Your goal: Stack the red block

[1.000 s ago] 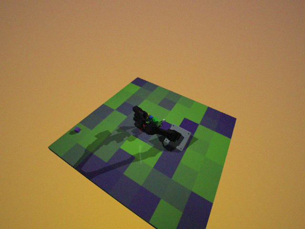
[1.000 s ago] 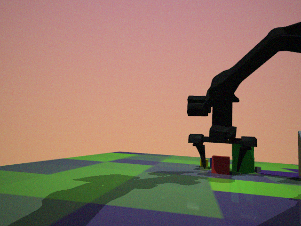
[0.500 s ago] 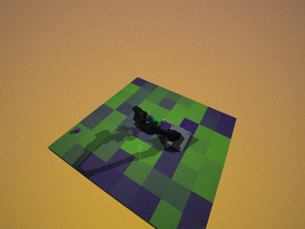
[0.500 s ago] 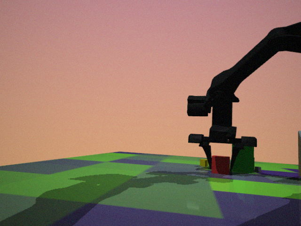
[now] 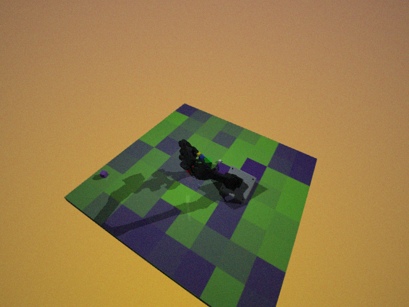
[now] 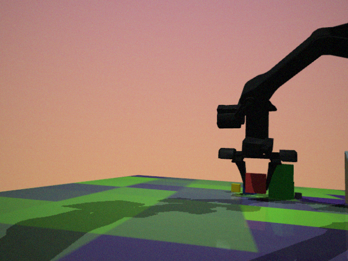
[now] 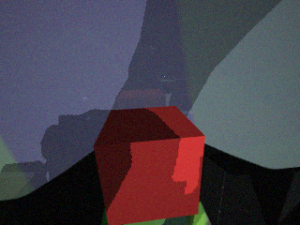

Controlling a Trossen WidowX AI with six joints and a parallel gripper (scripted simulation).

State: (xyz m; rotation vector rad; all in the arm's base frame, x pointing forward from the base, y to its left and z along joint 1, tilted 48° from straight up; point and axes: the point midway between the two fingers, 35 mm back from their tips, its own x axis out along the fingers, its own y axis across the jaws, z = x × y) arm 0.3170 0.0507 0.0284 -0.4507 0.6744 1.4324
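Now: the blue block 150 mm to the right of my gripper tip and 10 mm below it. Round my gripper tip: small yellow block: 170 mm to the right, 50 mm ahead, 10 mm below; then purple block: 450 mm ahead, 360 mm to the left, 10 mm below; then red block: 20 mm above.
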